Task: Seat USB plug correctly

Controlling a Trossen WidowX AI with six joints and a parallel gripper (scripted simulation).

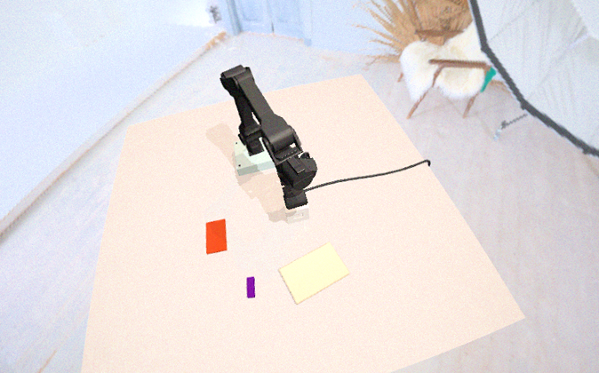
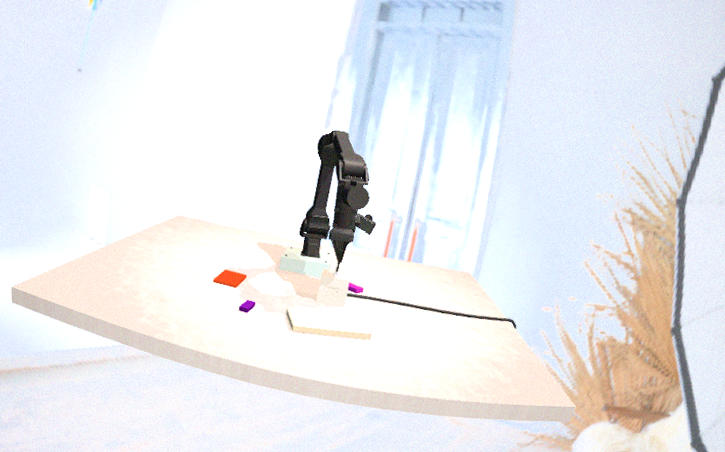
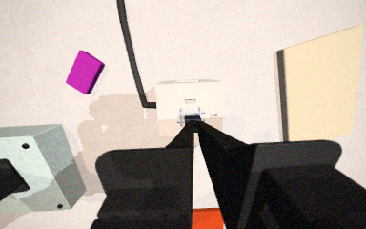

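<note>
The silver USB plug is 20 mm below my gripper tip. From my gripper tip the other things lie so: orange card (290 mm to the right, 110 mm below, 10 mm behind); cream pad (220 mm ahead, 100 mm below, 30 mm to the right); purple block (150 mm behind, 110 mm below, 70 mm to the left).
</note>
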